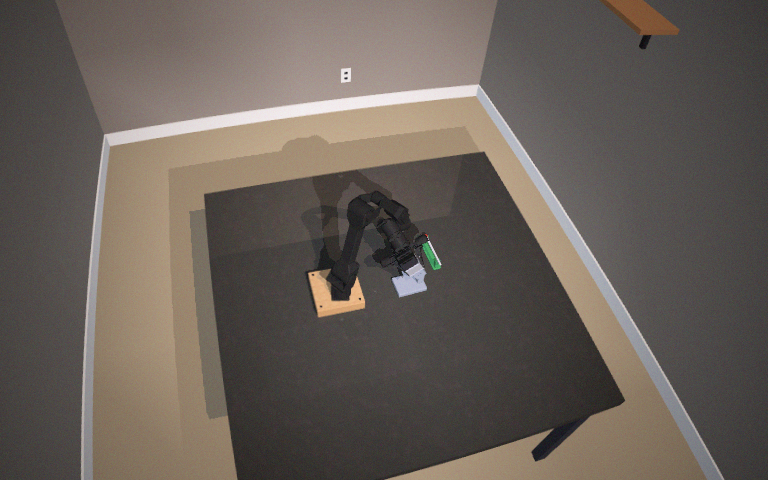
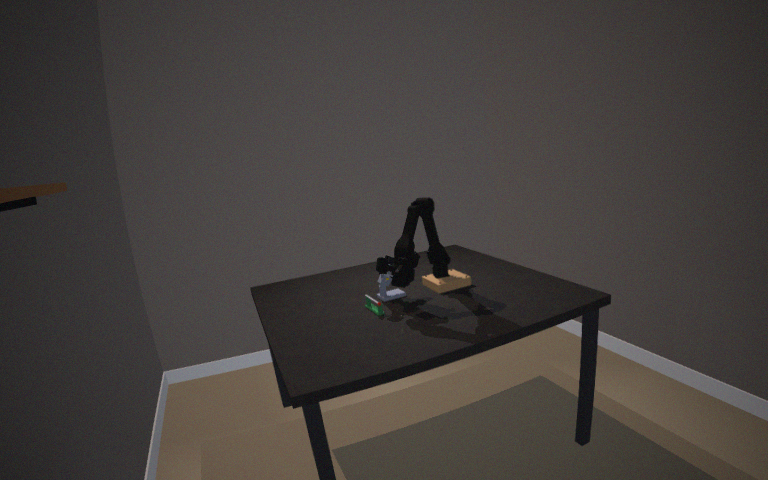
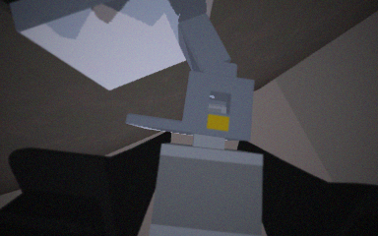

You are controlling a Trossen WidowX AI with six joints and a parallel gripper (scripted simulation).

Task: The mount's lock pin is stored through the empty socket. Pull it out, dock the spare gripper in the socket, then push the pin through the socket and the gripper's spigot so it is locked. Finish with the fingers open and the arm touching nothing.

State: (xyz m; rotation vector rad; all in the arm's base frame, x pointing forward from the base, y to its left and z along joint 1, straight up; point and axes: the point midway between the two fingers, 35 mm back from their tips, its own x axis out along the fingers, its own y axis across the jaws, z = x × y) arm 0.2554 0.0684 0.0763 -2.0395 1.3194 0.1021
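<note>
The spare gripper is 2 cm behind my gripper tip, 1 cm to the left of it and 3 cm above it. Round my gripper tip: green strip: 8 cm ahead, 15 cm to the left, 8 cm below; then grey mount: 2 cm to the left, 5 cm below.
</note>
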